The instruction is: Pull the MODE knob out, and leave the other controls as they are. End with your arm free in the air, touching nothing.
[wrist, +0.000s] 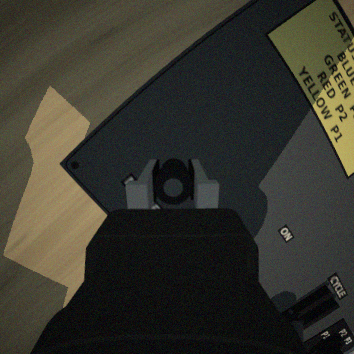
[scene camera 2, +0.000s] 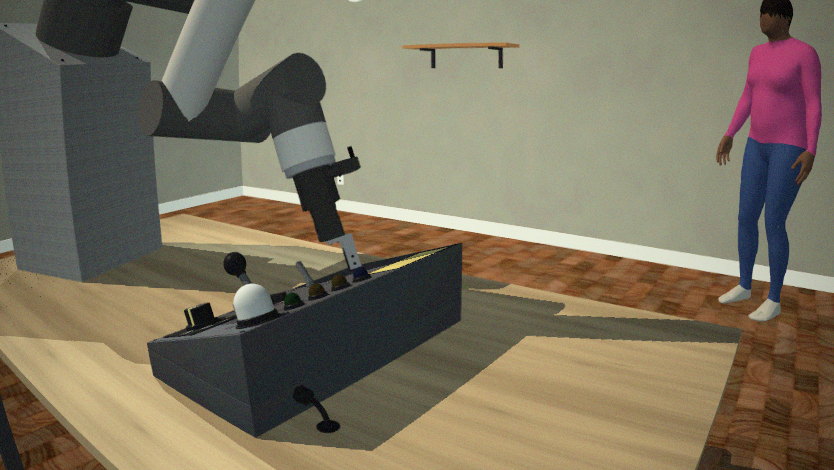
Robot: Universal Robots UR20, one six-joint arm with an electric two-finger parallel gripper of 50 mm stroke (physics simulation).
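Places are measured from the arm's base along level axes (x ahead, y right, z down), in metres.
Where they show: gripper, between the fingertips: [wrist: 173,171] [scene camera 2: 354,267]; arm's base, origin of its link: [scene camera 2: 77,42].
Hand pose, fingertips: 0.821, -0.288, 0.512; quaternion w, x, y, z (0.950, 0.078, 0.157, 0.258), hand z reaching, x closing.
Observation:
Things, the pixels of their centre, and the offset from my fingertips, as dx, dy, dz. "*": a spot on its surface instead.
- MODE knob, middle of its body: [wrist: 172,187] -0.014, +0.002, -0.040
- dark control box, middle of its body: [wrist: 304,251] [scene camera 2: 311,305] +0.085, +0.170, +0.007
- white dome, a spot on its surface: [scene camera 2: 253,300] * +0.218, +0.356, -0.087
- black ball lever, middle of its body: [scene camera 2: 234,263] -0.026, +0.246, -0.057
- toggle lever, middle of its body: [scene camera 2: 304,272] +0.003, +0.121, -0.019
- green lamp, a spot on its surface: [scene camera 2: 292,300] * +0.203, +0.285, -0.064
- blue lamp, a spot on its surface: [scene camera 2: 360,274] * +0.183, +0.144, -0.063
- yellow label, a spot on its surface: [wrist: 320,75] * +0.142, -0.007, -0.046
The MODE knob [wrist: 174,186] is a round black knob with a grey centre, near the corner of the dark control box [scene camera 2: 361,338] [wrist: 200,100]. My gripper [wrist: 173,171] [scene camera 2: 354,268] points down at the box top. Its two grey fingers are shut on the knob, one on each side, with their black pads against it. In the scene view the knob is hidden behind the finger and the box edge. Most of the knob's label is covered in the wrist view. How far out the knob stands cannot be told.
The box carries a white dome [scene camera 2: 253,300], a black ball lever [scene camera 2: 235,263], a toggle lever [scene camera 2: 303,272], a green lamp [scene camera 2: 292,300], a blue lamp [scene camera 2: 360,274] close by the fingers and a yellow label [wrist: 320,75]. A person [scene camera 2: 779,99] stands at the right.

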